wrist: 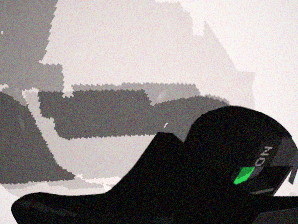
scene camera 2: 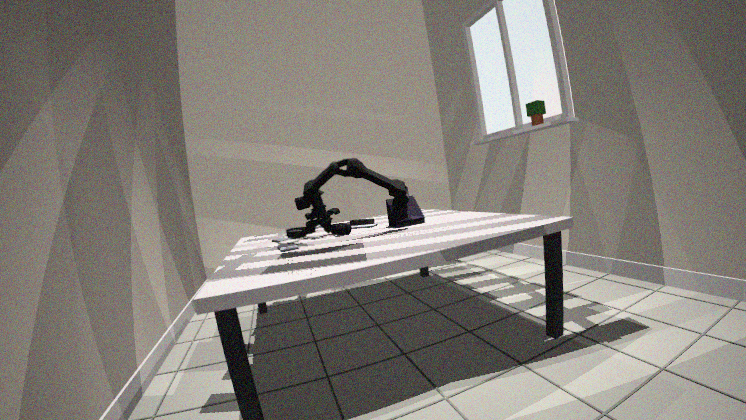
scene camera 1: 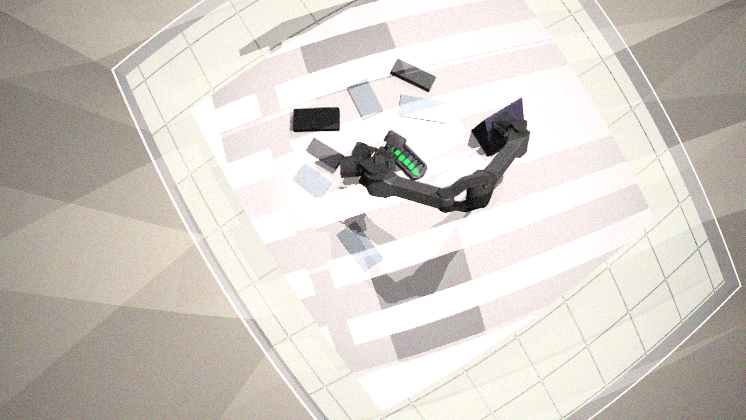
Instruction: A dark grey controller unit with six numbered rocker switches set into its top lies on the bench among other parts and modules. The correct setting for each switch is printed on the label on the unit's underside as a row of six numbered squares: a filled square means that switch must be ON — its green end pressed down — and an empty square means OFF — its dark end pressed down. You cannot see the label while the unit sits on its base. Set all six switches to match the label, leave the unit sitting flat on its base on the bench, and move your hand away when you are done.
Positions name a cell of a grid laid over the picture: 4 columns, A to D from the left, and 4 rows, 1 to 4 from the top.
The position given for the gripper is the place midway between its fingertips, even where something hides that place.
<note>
In view: the gripper (scene camera 1: C2).
The gripper is seen too in the wrist view (wrist: C3).
</note>
